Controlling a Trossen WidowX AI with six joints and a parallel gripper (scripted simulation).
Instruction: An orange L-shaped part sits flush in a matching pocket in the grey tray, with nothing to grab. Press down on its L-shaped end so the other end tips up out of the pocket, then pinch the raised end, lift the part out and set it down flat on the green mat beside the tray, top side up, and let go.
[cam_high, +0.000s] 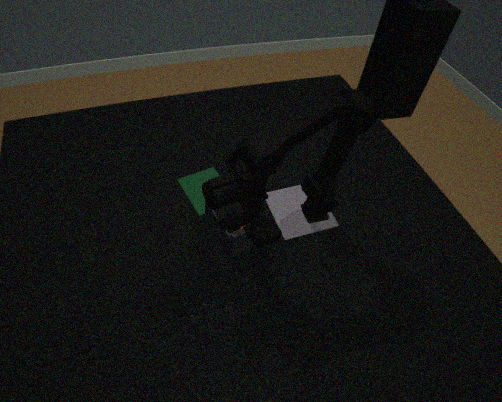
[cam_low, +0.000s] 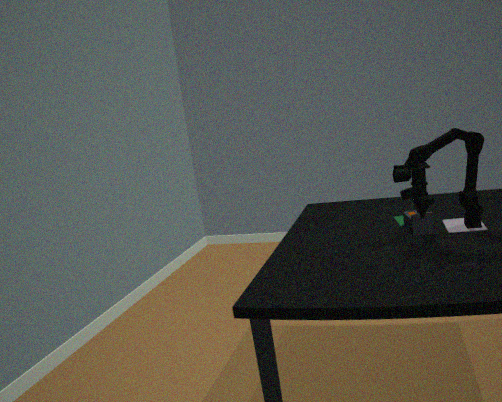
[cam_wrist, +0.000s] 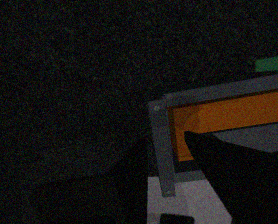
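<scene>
The orange L-shaped part lies 1 cm ahead of my gripper tip, 5 cm to the right of it and 2 cm below it. From my gripper tip the other things lie so: green mat 5 cm ahead, 21 cm to the right, 9 cm below.
</scene>
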